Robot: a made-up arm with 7 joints. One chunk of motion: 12 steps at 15 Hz.
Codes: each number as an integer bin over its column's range. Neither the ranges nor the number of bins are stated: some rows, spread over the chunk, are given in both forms.
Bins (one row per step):
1: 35 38 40 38 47 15
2: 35 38 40 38 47 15
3: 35 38 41 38 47 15
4: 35 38 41 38 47 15
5: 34 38 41 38 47 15
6: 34 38 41 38 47 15
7: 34 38 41 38 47 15
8: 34 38 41 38 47 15
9: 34 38 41 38 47 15
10: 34 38 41 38 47 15
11: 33 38 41 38 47 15
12: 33 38 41 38 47 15
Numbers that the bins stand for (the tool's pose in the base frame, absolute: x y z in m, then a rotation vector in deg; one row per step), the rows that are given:
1: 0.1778 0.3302 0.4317 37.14 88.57 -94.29
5: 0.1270 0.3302 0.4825 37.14 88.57 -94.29
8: 0.1270 0.3302 0.4825 37.14 88.57 -94.29
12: 0.0762 0.3302 0.4825 37.14 88.57 -94.29
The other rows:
2: 0.1778 0.3302 0.4317 37.14 88.57 -94.29
3: 0.1778 0.3302 0.4825 37.14 88.57 -94.29
4: 0.1778 0.3302 0.4825 37.14 88.57 -94.29
6: 0.1270 0.3302 0.4825 37.14 88.57 -94.29
7: 0.1270 0.3302 0.4825 37.14 88.57 -94.29
9: 0.1270 0.3302 0.4825 37.14 88.57 -94.29
10: 0.1270 0.3302 0.4825 37.14 88.57 -94.29
11: 0.0762 0.3302 0.4825 37.14 88.57 -94.29

